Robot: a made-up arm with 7 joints.
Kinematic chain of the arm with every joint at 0, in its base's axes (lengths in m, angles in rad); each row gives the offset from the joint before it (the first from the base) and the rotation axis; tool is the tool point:
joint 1: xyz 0 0 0.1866 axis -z
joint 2: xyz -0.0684 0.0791 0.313 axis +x
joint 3: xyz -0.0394 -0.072 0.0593 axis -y
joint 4: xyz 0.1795 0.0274 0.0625 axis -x
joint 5: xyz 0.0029 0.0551 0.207 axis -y
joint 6: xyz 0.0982 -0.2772 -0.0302 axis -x
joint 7: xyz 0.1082 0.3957 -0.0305 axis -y
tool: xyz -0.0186 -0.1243 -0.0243
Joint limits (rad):
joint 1: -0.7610..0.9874
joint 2: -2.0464..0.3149
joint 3: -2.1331..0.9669
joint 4: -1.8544..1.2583
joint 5: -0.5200..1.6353
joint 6: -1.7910..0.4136
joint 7: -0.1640..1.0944
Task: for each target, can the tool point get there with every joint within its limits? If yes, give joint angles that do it. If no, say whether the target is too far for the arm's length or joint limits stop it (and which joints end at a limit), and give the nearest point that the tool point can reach.
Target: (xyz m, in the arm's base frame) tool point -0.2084 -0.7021 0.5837
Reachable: no: joint limits stop it (at a limit: joint 3, joint 4, joint 6, joint 7) | nearest point -0.1880 -0.6335 0.5769 | short by 0.072 m
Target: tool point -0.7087 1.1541 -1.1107
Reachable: no: too far | nearest point -0.3182 0.5183 -0.0318 | short by 1.312 m
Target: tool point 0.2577 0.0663 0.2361
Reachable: yes | joints -0.3088 -0.4210 -1.5084 0.0909 0.1441 -0.5360 0.0547
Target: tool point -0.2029 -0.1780 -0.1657
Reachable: no: joint limits stop it (at a limit: joint 2, joint 3, joint 6, joint 7) | nearest point -0.1809 -0.1587 -0.0839 | short by 0.087 m
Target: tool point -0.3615 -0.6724 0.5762
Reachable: no: joint limits stop it (at a limit: joint 3, joint 4, joint 6, joint 7) | nearest point -0.3133 -0.5828 0.5676 | short by 0.102 m
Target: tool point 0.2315 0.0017 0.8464
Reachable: yes | joints 0.0587 -0.5153 0.2228 -1.4309 -0.3576 -0.5016 0.0238
